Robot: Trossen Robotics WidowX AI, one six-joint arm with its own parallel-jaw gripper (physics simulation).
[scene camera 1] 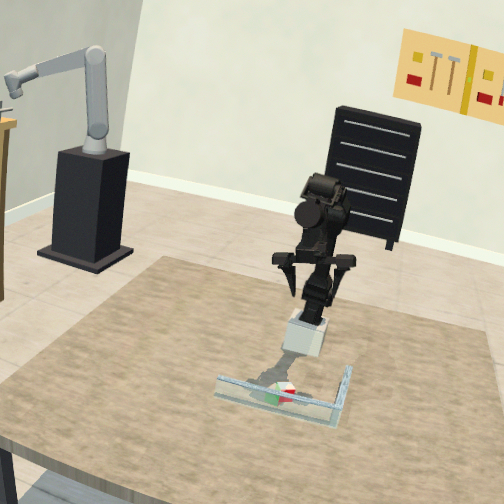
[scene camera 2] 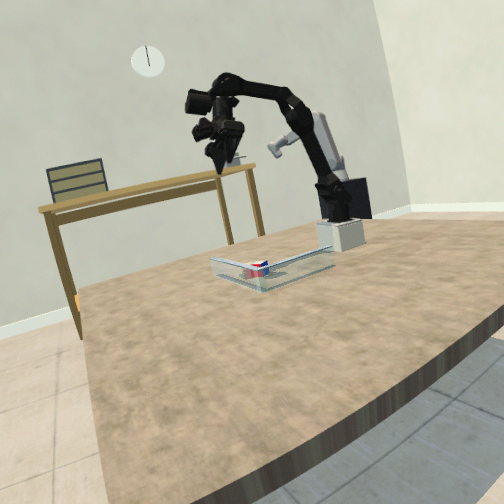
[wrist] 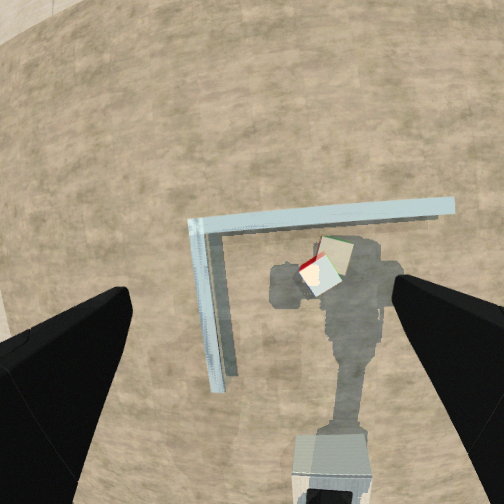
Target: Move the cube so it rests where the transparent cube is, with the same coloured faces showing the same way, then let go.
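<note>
The small cube [wrist: 326,266] lies on the table inside the corner of a pale L-shaped glass rail [wrist: 215,235]. It shows cream, red, green and pale blue faces in the wrist view. It also shows in scene camera 1 [scene camera 1: 281,393] and in scene camera 2 [scene camera 2: 259,267]. My gripper [scene camera 1: 314,276] hangs high above the table, open and empty, its two black fingers wide apart at the wrist view's lower corners [wrist: 250,330]. I cannot make out a separate transparent cube.
The arm's white base block [scene camera 1: 306,336] stands just behind the rail. A wooden side table [scene camera 2: 150,190] and a second grey arm on a black pedestal [scene camera 1: 88,205] stand off the table. A black slatted panel [scene camera 1: 375,175] stands behind.
</note>
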